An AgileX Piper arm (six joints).
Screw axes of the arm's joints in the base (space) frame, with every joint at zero. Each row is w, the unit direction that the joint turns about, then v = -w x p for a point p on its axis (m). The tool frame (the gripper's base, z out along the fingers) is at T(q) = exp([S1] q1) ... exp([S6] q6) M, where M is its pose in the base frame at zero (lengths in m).
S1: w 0 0 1 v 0.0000 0.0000 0.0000
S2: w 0 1 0 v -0.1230 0.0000 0.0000
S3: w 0 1 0 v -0.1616 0.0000 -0.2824
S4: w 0.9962 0 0.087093 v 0.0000 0.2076 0.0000
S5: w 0 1 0 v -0.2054 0.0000 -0.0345
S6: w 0.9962 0 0.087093 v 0.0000 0.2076 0.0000
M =
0.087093 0 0.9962 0.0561
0 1 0 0.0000
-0.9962 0 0.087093 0.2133
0 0 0 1
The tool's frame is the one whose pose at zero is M.
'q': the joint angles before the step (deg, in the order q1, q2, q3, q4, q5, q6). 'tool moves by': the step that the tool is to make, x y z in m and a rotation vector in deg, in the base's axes. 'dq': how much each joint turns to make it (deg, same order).
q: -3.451, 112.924, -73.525, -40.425, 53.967, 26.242
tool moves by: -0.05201, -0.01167, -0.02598, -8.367, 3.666, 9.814
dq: -1.186, -5.320, 18.078, -18.468, -8.289, 7.287
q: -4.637, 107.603, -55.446, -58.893, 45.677, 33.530
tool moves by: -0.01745, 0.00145, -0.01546, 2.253, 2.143, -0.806
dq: -0.445, -0.212, 4.426, 0.691, -2.118, 1.306
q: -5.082, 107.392, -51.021, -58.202, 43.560, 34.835
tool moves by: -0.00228, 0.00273, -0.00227, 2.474, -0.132, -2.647
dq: 0.001, 0.000, -0.001, 3.856, -0.185, -0.333
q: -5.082, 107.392, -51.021, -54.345, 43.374, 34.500
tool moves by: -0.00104, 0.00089, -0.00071, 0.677, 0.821, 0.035
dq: 0.000, -0.001, 0.000, 1.404, 0.125, -1.454
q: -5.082, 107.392, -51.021, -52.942, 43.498, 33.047
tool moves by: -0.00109, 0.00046, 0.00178, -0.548, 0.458, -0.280
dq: 0.230, -0.261, -0.001, 0.100, 1.023, -0.096
